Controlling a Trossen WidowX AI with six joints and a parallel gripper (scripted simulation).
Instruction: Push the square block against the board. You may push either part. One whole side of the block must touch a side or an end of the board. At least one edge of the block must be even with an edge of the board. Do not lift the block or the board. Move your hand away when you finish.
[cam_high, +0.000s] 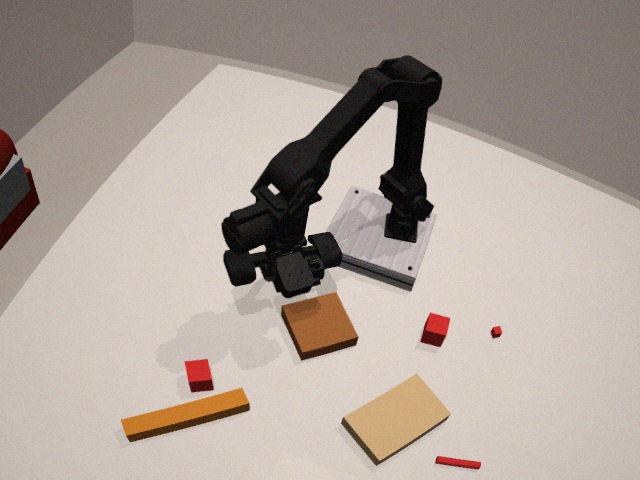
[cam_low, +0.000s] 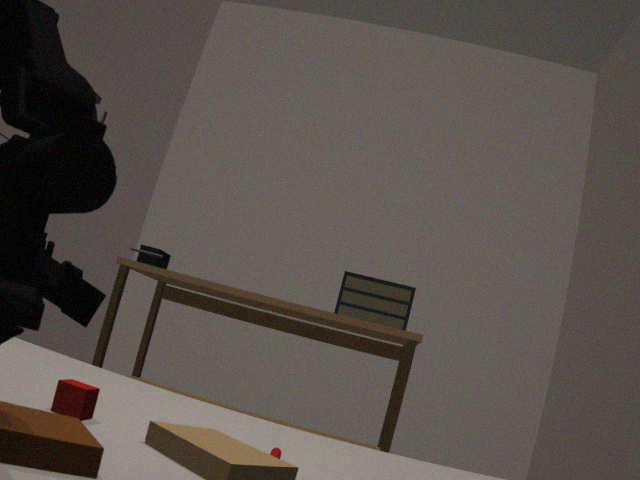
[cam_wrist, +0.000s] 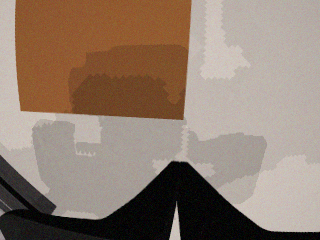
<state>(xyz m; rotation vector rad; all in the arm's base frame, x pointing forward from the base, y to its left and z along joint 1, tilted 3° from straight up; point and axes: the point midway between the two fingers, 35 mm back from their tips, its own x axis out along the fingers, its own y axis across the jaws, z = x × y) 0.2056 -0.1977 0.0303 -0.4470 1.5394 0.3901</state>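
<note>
My gripper tip is 4 cm short of the square brown block, 8 cm to the right of it and 3 cm above it. The rest, counted from my gripper tip: tan slab: 20 cm ahead, 24 cm to the left, 3 cm below; then thin red stick: 27 cm ahead, 36 cm to the left, 3 cm below; then long orange board: 28 cm ahead, 10 cm to the right, 3 cm below.
</note>
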